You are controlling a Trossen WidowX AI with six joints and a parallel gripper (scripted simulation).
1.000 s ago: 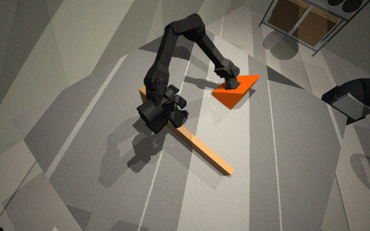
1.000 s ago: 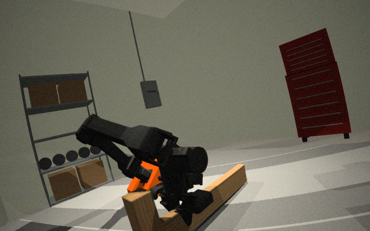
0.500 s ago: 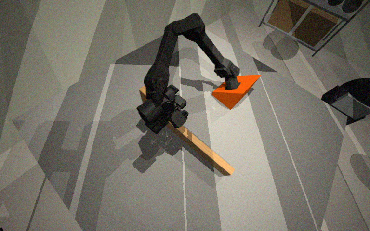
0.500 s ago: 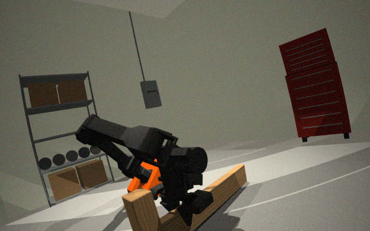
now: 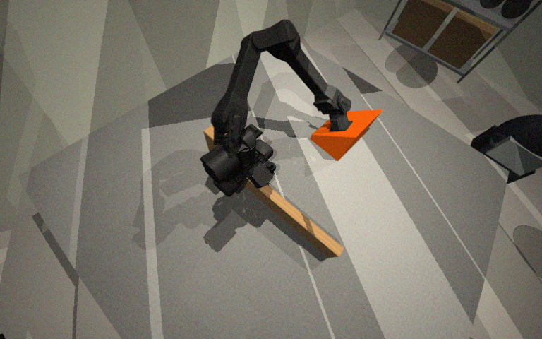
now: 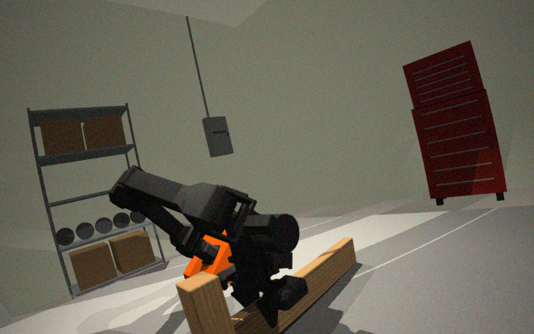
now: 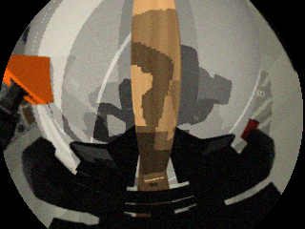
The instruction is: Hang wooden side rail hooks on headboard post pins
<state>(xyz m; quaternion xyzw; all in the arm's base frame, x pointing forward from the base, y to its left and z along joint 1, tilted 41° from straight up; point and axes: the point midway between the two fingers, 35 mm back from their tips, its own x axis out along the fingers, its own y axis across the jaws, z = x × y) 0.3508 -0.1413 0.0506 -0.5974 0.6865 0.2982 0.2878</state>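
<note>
Now: gripper tip 100 mm to the left of the wooden headboard post, 40 mm below it and 10 mm past it.
</note>
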